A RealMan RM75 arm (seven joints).
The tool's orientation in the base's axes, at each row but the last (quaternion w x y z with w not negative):
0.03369 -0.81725 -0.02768 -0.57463
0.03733 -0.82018 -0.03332 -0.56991
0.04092 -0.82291 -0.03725 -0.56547
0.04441 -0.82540 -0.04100 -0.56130
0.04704 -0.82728 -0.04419 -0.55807
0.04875 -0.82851 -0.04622 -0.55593
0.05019 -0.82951 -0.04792 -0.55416
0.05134 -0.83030 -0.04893 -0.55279
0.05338 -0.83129 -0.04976 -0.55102
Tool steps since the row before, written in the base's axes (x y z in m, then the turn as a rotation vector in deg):
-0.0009 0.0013 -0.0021 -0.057 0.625 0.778
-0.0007 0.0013 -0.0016 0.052 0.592 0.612
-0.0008 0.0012 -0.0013 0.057 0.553 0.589
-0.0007 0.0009 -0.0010 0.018 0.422 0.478
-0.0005 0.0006 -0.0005 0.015 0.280 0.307
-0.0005 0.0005 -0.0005 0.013 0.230 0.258
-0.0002 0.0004 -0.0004 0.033 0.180 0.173
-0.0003 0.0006 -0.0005 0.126 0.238 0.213
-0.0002 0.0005 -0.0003 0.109 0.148 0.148
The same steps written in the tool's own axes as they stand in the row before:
-0.0023 -0.0013 0.0000 0.717 -0.646 -0.262
-0.0017 -0.0013 0.0000 0.599 -0.598 -0.106
-0.0015 -0.0012 -0.0001 0.579 -0.558 -0.097
-0.0012 -0.0009 -0.0002 0.459 -0.430 -0.108
-0.0006 -0.0006 -0.0002 0.296 -0.285 -0.065
-0.0006 -0.0005 -0.0002 0.249 -0.234 -0.055
-0.0004 -0.0004 0.0000 0.177 -0.179 -0.011
-0.0006 -0.0006 0.0000 0.251 -0.225 0.066
-0.0003 -0.0005 0.0000 0.182 -0.136 0.063

